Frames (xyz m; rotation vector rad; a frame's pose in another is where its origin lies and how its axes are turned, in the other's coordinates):
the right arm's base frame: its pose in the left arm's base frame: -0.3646 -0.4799 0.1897 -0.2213 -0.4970 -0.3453
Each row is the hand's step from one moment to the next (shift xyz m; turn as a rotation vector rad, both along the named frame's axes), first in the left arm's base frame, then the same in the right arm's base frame.
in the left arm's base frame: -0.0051 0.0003 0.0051 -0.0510 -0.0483 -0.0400
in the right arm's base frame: -0.0017 -0.0023 0.0066 -0.0490 -0.0586 -0.0265
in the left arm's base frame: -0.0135 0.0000 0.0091 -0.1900 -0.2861 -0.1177
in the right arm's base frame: -0.0066 -0.0062 0.0136 -0.1384 -0.3196 -0.1026
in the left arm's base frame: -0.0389 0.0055 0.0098 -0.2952 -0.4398 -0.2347
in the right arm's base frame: -0.0286 -0.0107 0.0266 -0.2422 -0.4858 -0.2025
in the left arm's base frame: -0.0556 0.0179 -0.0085 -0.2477 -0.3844 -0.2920
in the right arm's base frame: -0.0548 -0.0034 0.0216 -0.2466 -0.4100 -0.2558
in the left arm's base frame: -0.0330 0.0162 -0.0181 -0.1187 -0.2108 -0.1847
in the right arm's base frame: -0.0406 0.0047 0.0032 -0.1334 -0.2154 -0.1686
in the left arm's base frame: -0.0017 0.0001 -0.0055 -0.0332 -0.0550 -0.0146
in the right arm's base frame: -0.0042 0.0001 -0.0040 -0.0198 -0.0612 -0.0143
